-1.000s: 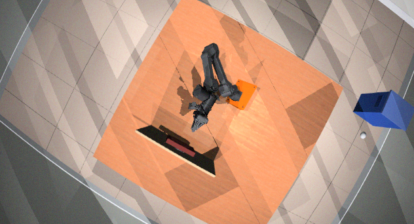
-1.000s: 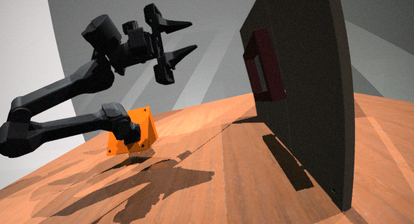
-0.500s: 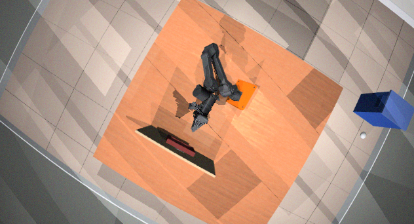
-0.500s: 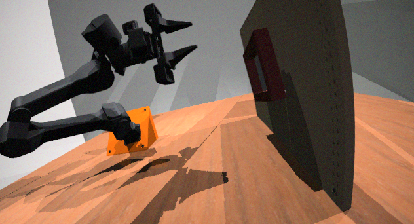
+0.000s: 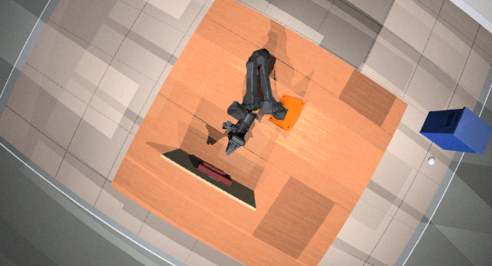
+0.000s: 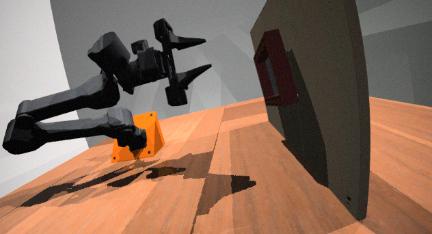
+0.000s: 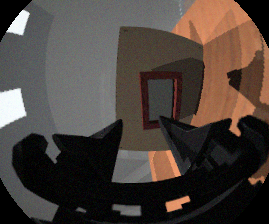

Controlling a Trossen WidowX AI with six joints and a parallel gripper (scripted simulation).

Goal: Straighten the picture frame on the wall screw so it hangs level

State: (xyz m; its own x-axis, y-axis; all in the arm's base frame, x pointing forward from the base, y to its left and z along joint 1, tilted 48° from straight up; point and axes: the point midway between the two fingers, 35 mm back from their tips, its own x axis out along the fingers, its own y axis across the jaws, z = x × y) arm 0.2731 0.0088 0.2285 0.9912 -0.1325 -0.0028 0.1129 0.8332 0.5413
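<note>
Now: the dark red picture frame 12 cm ahead of my gripper tip, 7 cm below it and 2 cm to the right of it. From my gripper tip the other things lie so: upright wall panel: 13 cm ahead, 8 cm below, 2 cm to the right.
</note>
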